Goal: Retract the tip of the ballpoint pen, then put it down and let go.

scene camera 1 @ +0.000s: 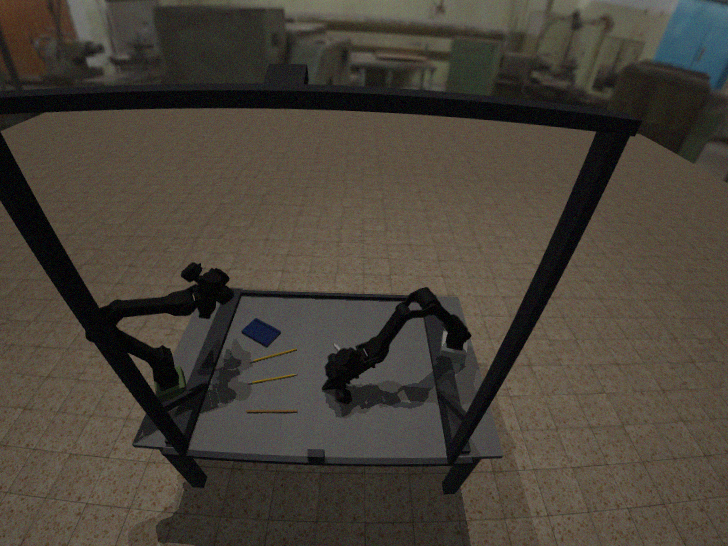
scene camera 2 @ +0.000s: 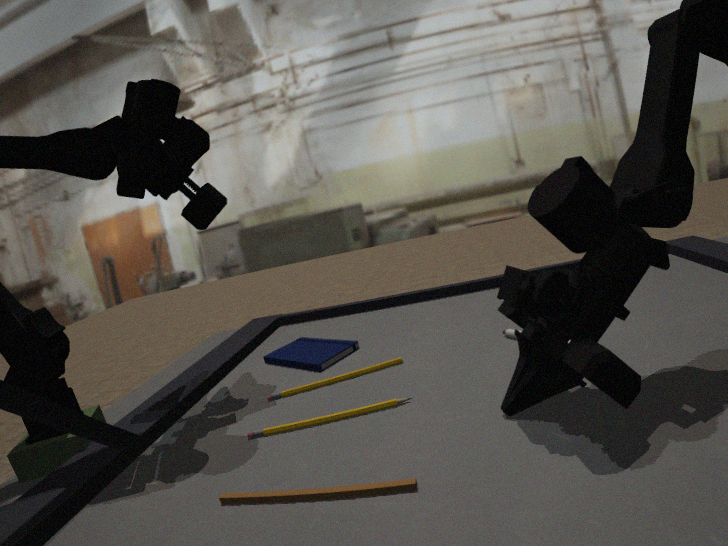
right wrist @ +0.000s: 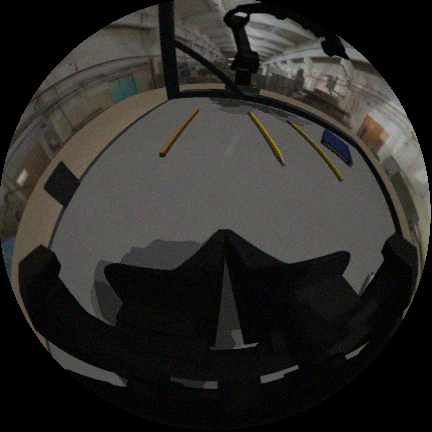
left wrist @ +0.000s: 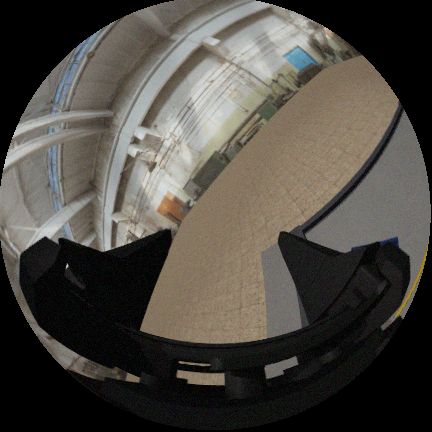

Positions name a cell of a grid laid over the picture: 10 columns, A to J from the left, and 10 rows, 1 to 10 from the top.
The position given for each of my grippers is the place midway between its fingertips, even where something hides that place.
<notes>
My left gripper (scene camera 2: C4) is open, holding nothing. A blue notebook (scene camera 2: E7) rests on the table. Further things: my right gripper (scene camera 2: G8).
My left gripper also shows in the left wrist view (left wrist: F6). My right gripper shows as well in scene camera 1 (scene camera 1: E8) and in the right wrist view (right wrist: F6).
</notes>
